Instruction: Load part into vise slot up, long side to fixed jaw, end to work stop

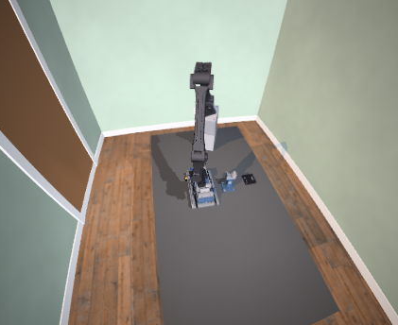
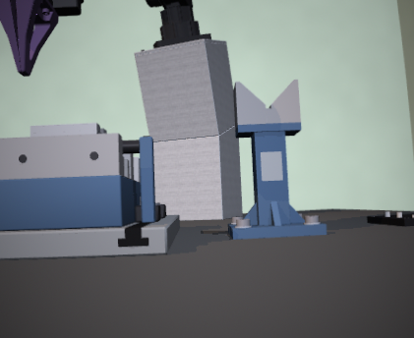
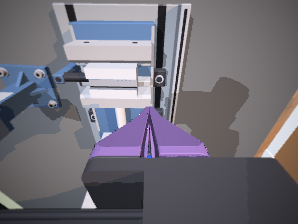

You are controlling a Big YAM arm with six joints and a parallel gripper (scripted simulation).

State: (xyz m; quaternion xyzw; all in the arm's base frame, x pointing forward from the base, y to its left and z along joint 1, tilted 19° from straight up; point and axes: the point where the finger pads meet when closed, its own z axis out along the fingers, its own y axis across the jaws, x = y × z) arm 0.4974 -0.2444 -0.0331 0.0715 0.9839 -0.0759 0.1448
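The part is 7 cm below my hand, 4 cm to the left of it and 1 cm ahead of it. Also, from my hand: dark work stop rod: 9 cm to the left, 8 cm below, 2 cm ahead; then moving jaw: 10 cm below, 5 cm to the left, 2 cm behind; then fixed jaw: 10 cm below, 4 cm to the left, 4 cm ahead.
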